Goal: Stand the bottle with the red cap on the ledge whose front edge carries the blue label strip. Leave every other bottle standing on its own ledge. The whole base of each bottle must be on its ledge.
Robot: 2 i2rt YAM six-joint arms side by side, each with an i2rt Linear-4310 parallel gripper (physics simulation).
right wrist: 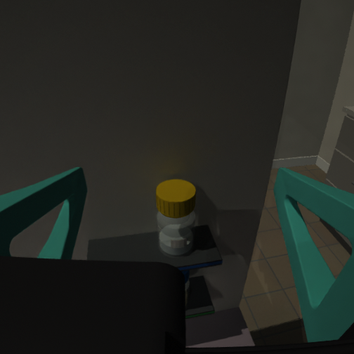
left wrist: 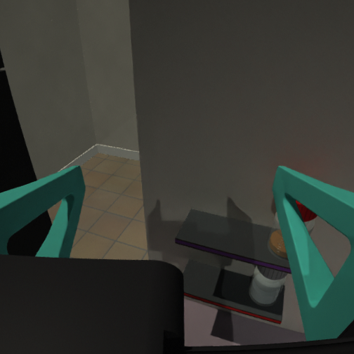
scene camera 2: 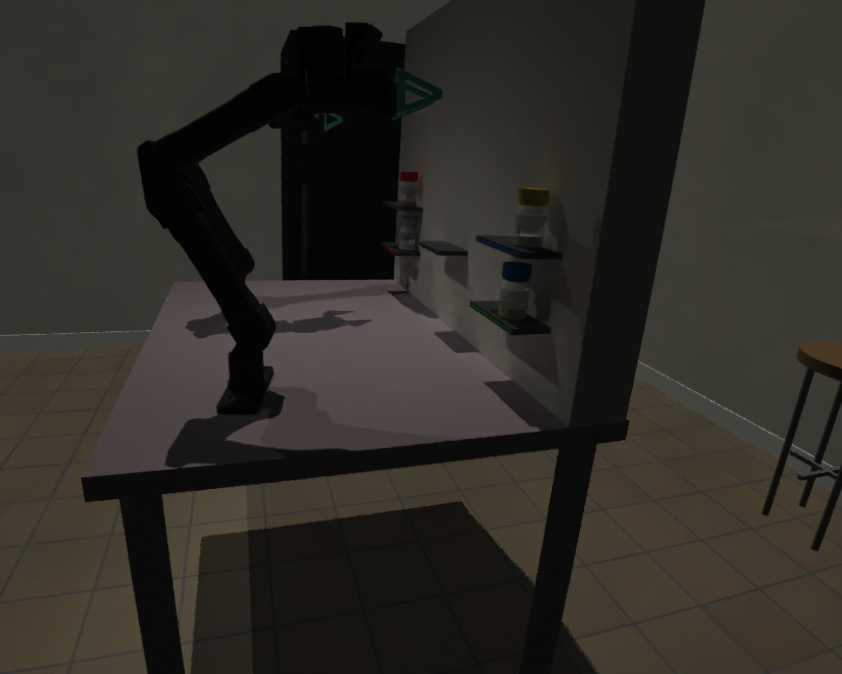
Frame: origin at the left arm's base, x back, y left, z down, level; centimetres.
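Where they show: left gripper, between the fingertips: [scene camera 2: 334, 120]; right gripper, between the fingertips: [scene camera 2: 437, 97]; right arm's base, origin of its link: [scene camera 2: 247, 390].
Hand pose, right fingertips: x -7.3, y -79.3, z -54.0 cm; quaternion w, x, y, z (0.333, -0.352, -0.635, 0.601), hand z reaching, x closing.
Things, the pixels of their top centre, and the offset from my right fingertips.
- red-capped bottle, centre of its top: [scene camera 2: 409, 171] dx -42.9, dy +62.7, dz +13.9 cm
- yellow-capped bottle, centre of its top: [scene camera 2: 534, 188] dx -16.2, dy -9.5, dz +13.9 cm
- blue-capped bottle, centre of its top: [scene camera 2: 517, 264] dx -15.5, dy -8.3, dz +27.9 cm
- plain dark ledge, centre of its top: [scene camera 2: 442, 245] dx -31.3, dy +31.6, dz +31.4 cm
The red-capped bottle [scene camera 2: 408, 188] [left wrist: 307, 211] stands upright on the purple-edged ledge [scene camera 2: 390, 205] [left wrist: 215, 230]; the left gripper's right finger partly hides it in the left wrist view. The blue-edged ledge [scene camera 2: 502, 245] [right wrist: 117, 246] carries a yellow-capped bottle [scene camera 2: 531, 219] [right wrist: 176, 200] towards its right end in the right wrist view, with bare ledge to its left. My left gripper [scene camera 2: 327, 120] [left wrist: 178, 176] is open and empty, above and in front of the purple-edged ledge. My right gripper [scene camera 2: 419, 93] [right wrist: 180, 177] is open and empty, higher than the yellow-capped bottle.
A grey-capped bottle [left wrist: 265, 291] stands on the red-edged ledge [scene camera 2: 389, 248] [left wrist: 200, 281] beneath the purple one. A blue-capped bottle [scene camera 2: 514, 289] stands on the green-edged ledge [scene camera 2: 490, 315] [right wrist: 200, 314] beneath the blue one. A plain dark ledge [scene camera 2: 442, 247] sits between the two pairs.
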